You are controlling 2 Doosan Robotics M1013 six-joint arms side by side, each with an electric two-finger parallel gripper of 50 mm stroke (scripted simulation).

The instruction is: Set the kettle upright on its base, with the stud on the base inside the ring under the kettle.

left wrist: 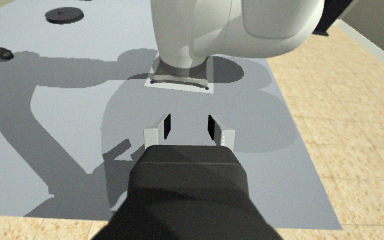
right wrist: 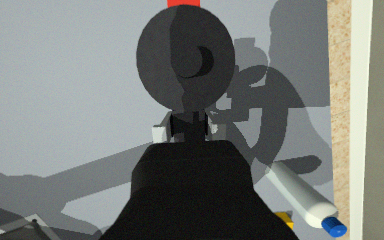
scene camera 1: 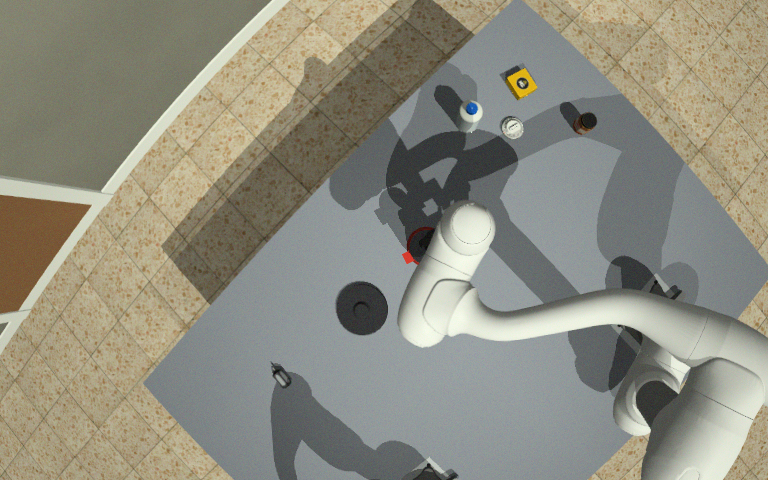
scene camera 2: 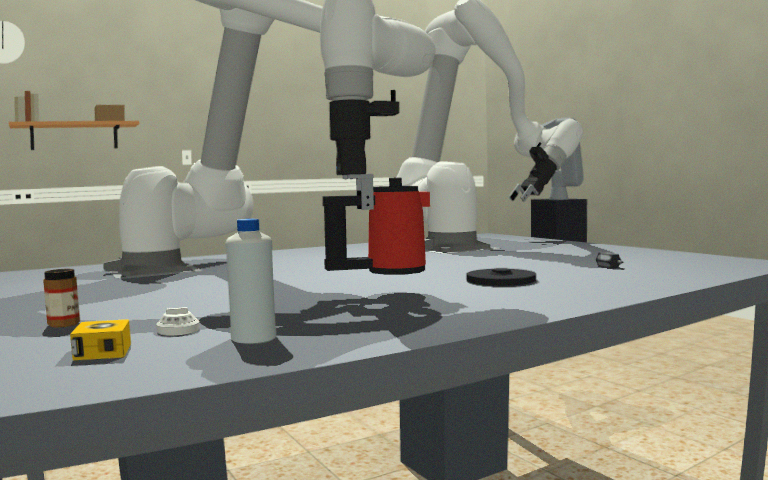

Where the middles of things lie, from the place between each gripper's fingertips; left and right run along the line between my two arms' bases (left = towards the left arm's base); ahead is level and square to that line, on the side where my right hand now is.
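Labels:
As it is now, my right gripper [scene camera 2: 365, 209] is 20 mm past the round black base [scene camera 1: 362, 309], 320 mm to the right of it and 170 mm above it. Counting from my right hand, I find the yellow tape measure [scene camera 2: 100, 339] 210 mm ahead of it, 470 mm to the right of it and 170 mm below it. The brown jar [scene camera 2: 60, 285] is 540 mm to the right of that same right hand and 140 mm below it.
My left hand [scene camera 2: 516, 199], for its part, is now 55 cm to the left of the round black base, 69 cm short of it and 15 cm above it.

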